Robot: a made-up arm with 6 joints.
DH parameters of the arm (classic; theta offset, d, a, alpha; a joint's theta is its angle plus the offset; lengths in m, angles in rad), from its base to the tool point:
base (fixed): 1.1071 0 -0.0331 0
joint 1: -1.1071 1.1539 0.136 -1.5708
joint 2: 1.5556 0 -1.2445 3.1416
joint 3: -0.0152 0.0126 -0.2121 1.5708
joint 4: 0 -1.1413 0.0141 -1.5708
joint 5: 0 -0.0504 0.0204 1.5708
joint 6: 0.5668 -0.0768 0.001 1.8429
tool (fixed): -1.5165 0.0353 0 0
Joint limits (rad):
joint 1: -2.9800..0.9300
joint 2: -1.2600..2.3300
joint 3: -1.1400..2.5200
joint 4: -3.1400..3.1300
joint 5: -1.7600..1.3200
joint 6: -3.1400..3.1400
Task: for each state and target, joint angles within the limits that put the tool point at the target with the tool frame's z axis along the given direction. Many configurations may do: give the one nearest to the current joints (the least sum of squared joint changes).
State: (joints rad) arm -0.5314 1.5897 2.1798 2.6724 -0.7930 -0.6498
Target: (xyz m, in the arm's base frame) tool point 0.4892 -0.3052 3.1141 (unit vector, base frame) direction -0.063 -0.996 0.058
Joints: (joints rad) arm -0.2646 0.7849 2.5200 2.6623 -1.5203 -0.5782
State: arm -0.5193 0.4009 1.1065 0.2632 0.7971 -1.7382
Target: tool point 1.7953 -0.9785 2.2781 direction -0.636 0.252 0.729
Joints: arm -0.4998 0.6279 0.4772 -0.0221 1.1721 -2.2104
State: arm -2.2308 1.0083 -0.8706 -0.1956 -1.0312 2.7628
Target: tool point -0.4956 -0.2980 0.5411 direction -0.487 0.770 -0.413
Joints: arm -2.5659 1.3716 -1.0433 0.4466 -0.9124 2.7301
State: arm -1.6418 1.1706 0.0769 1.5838 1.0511 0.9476
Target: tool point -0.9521 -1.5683 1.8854 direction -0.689 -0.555 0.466
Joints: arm -2.0905 0.4132 -0.0829 1.9677 0.3437 1.6966
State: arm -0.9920 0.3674 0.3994 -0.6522 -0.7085 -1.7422
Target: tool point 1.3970 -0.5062 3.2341 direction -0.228 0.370 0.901
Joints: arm -0.3663 0.4941 1.2069 -0.4395 -0.0819 -1.4320
